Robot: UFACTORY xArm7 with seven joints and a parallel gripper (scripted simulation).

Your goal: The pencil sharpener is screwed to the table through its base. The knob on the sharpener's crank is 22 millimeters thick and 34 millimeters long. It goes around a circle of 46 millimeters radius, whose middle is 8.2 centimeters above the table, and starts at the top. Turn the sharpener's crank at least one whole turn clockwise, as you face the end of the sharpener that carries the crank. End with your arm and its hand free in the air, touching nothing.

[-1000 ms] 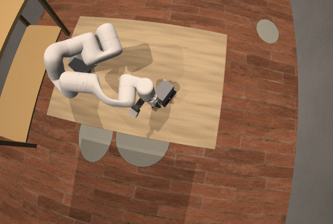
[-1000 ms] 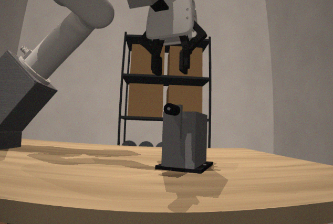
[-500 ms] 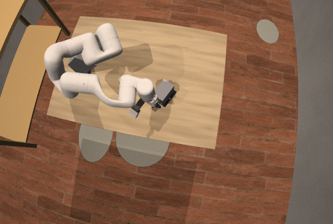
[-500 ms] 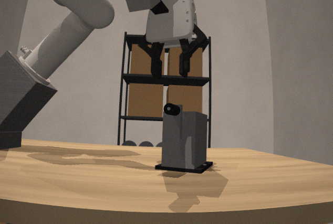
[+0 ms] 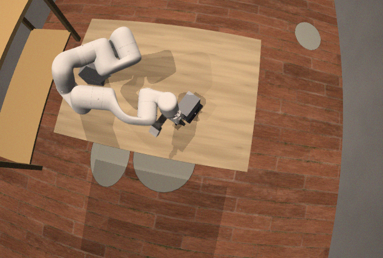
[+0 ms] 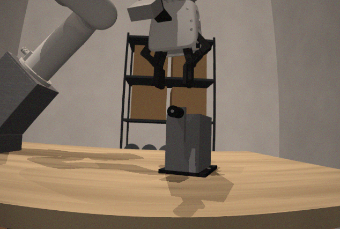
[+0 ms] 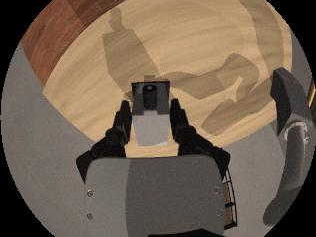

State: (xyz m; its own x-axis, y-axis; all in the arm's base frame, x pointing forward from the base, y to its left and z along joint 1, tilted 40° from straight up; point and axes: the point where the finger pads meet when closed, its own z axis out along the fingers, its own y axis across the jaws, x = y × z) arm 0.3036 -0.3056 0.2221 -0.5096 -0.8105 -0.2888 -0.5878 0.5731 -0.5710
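Right now my hand is 10 mm short of the black crank knob, 10 mm to the right of it and 60 mm above it.
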